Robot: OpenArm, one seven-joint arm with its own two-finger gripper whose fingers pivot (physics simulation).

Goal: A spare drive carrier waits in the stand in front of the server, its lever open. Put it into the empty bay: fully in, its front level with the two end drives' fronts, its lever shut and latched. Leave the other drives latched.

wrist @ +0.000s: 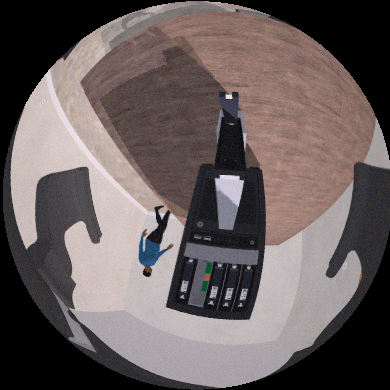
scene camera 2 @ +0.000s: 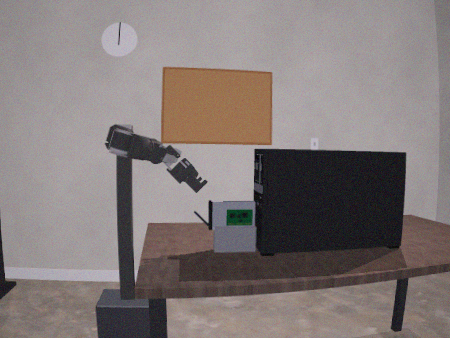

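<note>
The spare drive carrier (scene camera 2: 220, 210) (wrist: 230, 145) stands upright in the grey stand (scene camera 2: 235, 240) in front of the server (scene camera 2: 330, 200) (wrist: 175, 297). Its open lever (scene camera 2: 201, 218) (wrist: 229, 106) slants up and away from the black front; a green board shows on its side in the scene view. The empty bay (wrist: 196, 285) shows grey inside, with green and orange patches, between one drive (wrist: 187, 282) on the left and several drives (wrist: 216, 285) on the right, whose levers look shut. My gripper (scene camera 2: 202, 181) (wrist: 190, 219) is open and empty, above and in front of the carrier, apart from it.
The server stands on the wooden table (scene camera 2: 175, 235) (wrist: 300, 100), close behind the stand. The arm reaches in from its post (scene camera 2: 125, 225) at the table's left end. A person in blue (wrist: 151, 252) shows beyond the server in the wrist view. A corkboard (scene camera 2: 217, 106) hangs on the wall.
</note>
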